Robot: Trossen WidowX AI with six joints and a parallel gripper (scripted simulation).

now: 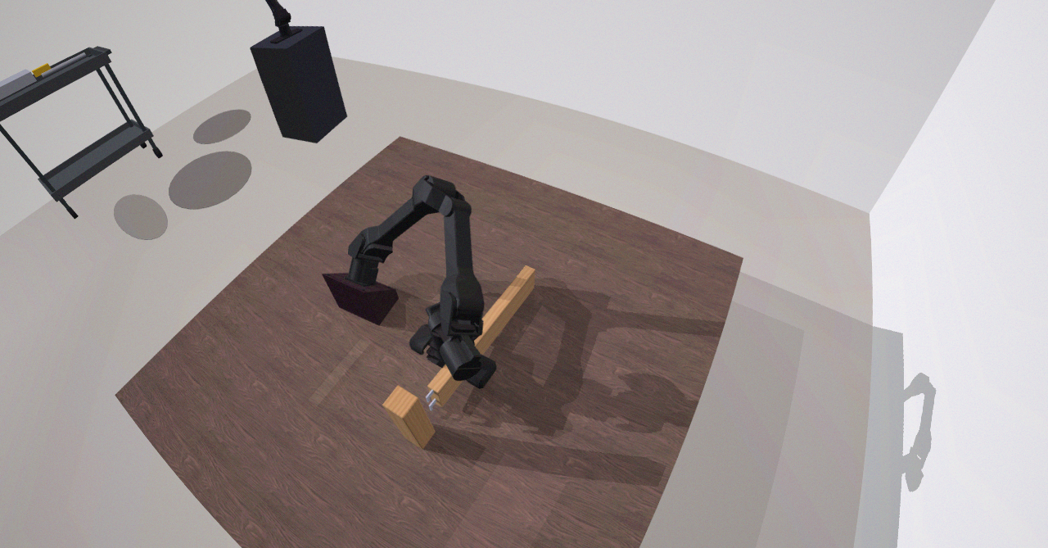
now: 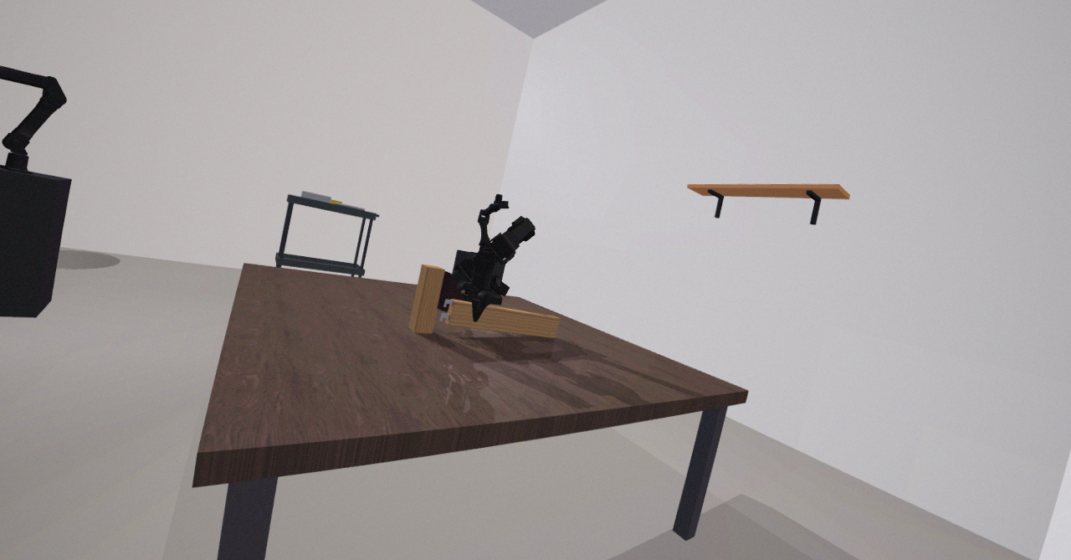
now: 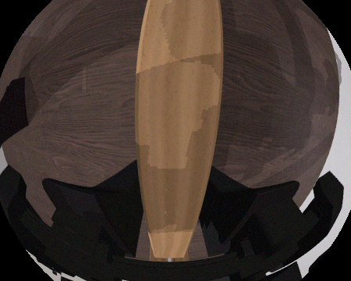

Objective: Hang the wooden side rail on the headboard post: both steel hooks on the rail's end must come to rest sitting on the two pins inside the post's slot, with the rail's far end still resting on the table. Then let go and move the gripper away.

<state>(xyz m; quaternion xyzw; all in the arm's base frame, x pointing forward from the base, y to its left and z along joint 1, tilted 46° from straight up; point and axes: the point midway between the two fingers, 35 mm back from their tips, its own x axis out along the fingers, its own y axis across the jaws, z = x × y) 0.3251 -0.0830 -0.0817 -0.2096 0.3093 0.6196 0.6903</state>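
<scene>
Now: gripper tip 15 cm to the left of the headboard post, 4 cm below it and 2 cm past it.
</scene>
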